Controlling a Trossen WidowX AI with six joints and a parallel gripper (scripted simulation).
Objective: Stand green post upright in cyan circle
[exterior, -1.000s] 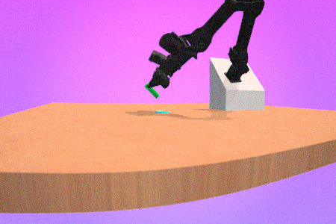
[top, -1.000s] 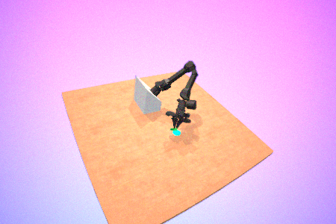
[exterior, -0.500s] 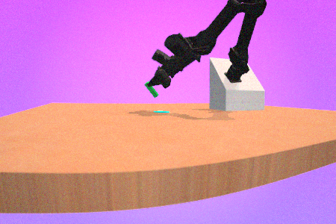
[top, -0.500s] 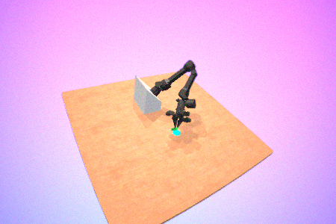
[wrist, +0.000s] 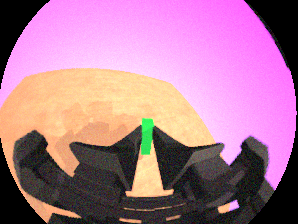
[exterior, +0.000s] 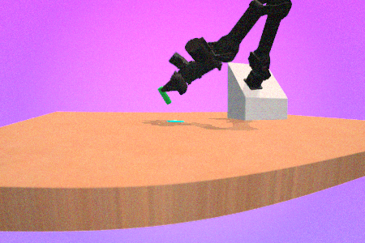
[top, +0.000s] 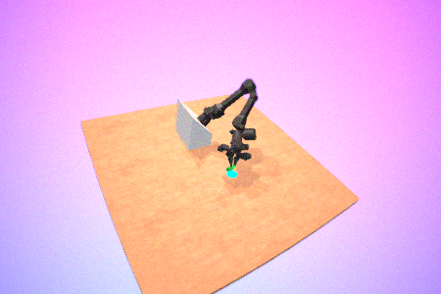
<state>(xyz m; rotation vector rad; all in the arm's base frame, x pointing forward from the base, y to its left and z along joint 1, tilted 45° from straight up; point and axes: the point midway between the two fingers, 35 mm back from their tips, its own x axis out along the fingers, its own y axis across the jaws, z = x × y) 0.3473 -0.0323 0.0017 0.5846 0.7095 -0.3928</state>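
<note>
Right now my gripper tip is 110 mm above the cyan circle, 50 mm to the right of it and 30 mm past it. From my gripper tip the other things lie so: green post: 20 mm below, 10 mm behind.
</note>
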